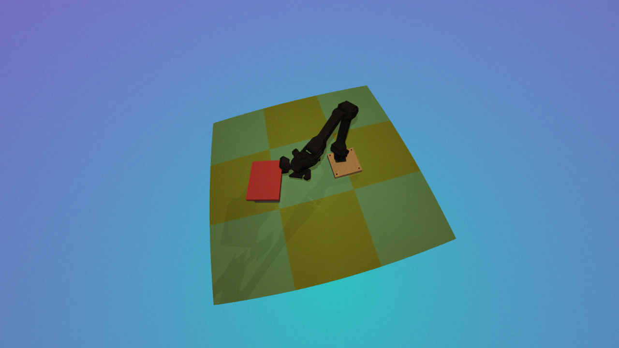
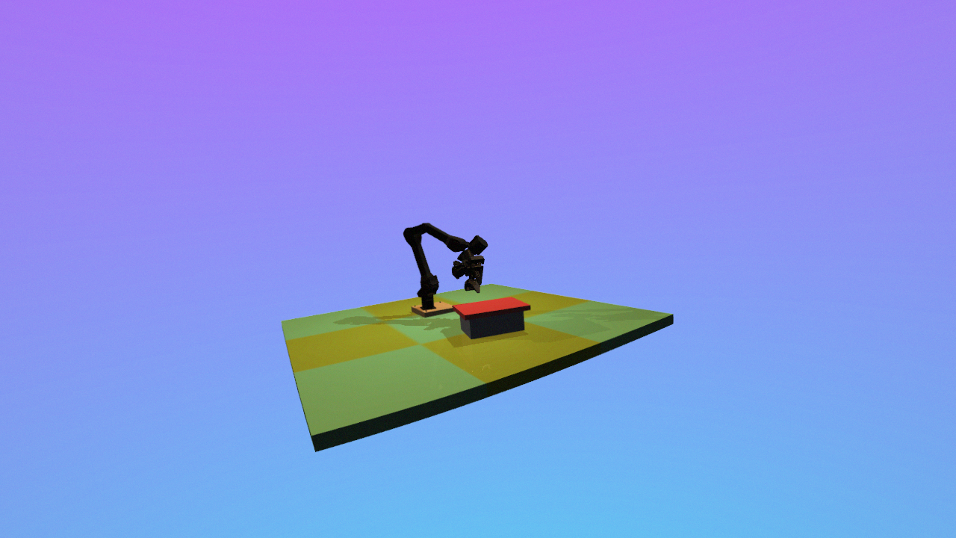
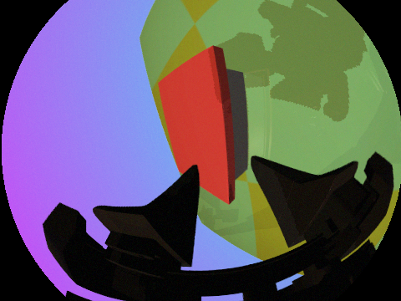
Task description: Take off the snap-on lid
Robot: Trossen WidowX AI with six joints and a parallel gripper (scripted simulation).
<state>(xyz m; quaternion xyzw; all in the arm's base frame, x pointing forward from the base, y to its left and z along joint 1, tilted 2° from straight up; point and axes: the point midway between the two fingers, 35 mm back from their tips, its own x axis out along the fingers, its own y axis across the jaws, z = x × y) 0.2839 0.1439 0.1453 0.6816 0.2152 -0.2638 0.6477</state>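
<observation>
The red lid lies 130 mm ahead of my gripper tip, 50 mm below it and 10 mm to the right of it. Round my gripper tip: storage box: 130 mm ahead, 90 mm below, 10 mm to the right.
</observation>
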